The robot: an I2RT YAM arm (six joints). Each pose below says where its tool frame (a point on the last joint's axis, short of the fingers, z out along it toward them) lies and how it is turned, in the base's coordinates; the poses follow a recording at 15 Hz.
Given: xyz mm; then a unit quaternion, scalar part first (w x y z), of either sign.
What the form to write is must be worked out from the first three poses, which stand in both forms.
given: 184 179 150 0.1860 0.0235 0.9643 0.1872
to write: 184 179 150 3.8 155.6 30.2
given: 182 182 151 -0.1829 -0.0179 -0.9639 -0.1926
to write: 182 182 151 2.9 155.8 31.1
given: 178 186 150 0.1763 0.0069 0.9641 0.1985
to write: 178 186 150 1.1 156.4 32.2
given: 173 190 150 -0.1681 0.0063 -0.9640 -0.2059
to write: 173 190 150 -1.0 157.1 33.6
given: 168 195 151 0.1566 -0.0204 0.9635 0.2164
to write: 168 195 151 -3.3 158.0 35.5
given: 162 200 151 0.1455 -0.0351 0.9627 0.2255
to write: 162 200 151 -5.8 158.9 37.2
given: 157 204 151 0.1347 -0.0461 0.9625 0.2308
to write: 157 204 151 -7.7 159.8 38.3
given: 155 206 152 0.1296 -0.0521 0.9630 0.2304
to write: 155 206 152 -8.7 160.4 38.4
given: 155 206 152 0.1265 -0.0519 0.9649 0.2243
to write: 155 206 152 -8.7 160.9 37.4
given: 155 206 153 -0.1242 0.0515 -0.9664 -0.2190
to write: 155 206 153 -8.6 161.4 36.6
